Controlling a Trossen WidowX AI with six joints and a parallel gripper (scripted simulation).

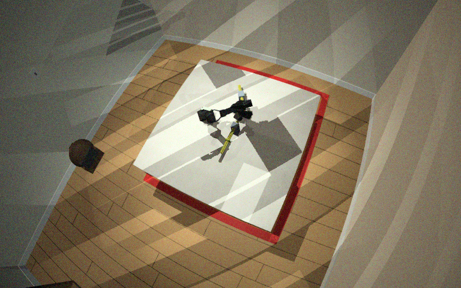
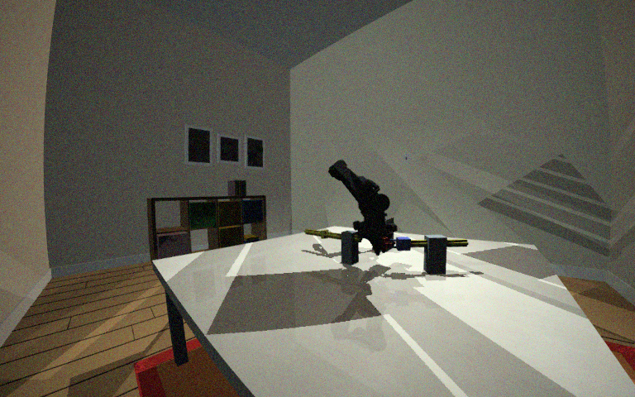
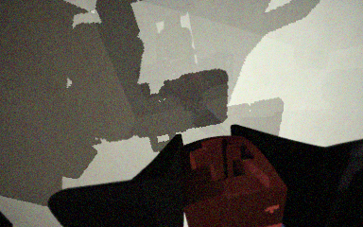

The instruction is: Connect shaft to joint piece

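Right now my gripper tip is 4 cm below the red square joint piece and 1 cm to the right of it.
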